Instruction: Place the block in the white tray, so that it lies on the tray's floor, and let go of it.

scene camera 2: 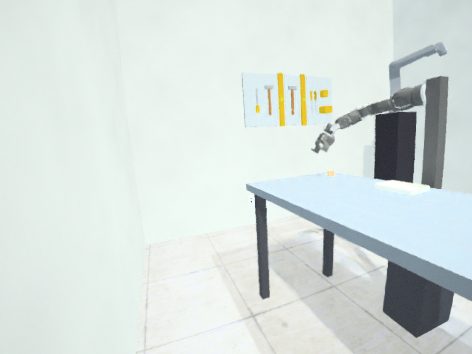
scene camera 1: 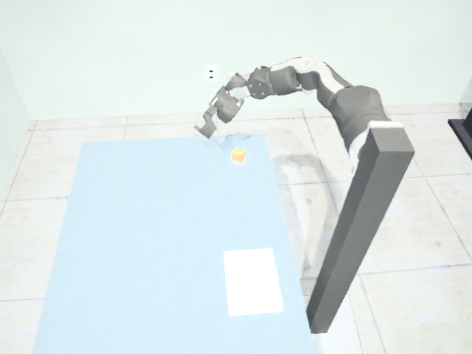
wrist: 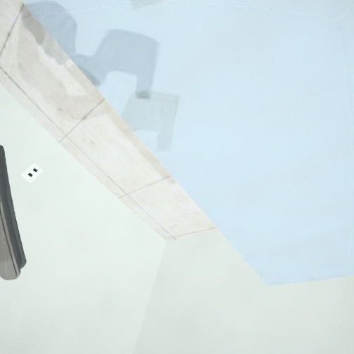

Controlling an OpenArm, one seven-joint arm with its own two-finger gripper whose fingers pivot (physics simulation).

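The orange block (scene camera 1: 238,155) (scene camera 2: 330,173) lies on the blue table near its far edge, close to the right corner in the first scene view. It does not show in the wrist view. The white tray (scene camera 1: 253,282) (scene camera 2: 402,187) lies on the table near the right edge in the first scene view, well apart from the block. My gripper (scene camera 1: 206,131) (scene camera 2: 316,149) is open and empty. It hangs high above the table's far edge, to the left of the block in both scene views. One dark finger shows at the left edge of the wrist view.
The blue table (scene camera 1: 150,225) (scene camera 2: 320,200) (wrist: 275,125) spreads below the arm. A thick grey post (scene camera 1: 357,225) (scene camera 2: 435,130) stands beside the table, past the tray. A wall with an outlet (scene camera 1: 211,73) (wrist: 32,172) rises behind the far edge.
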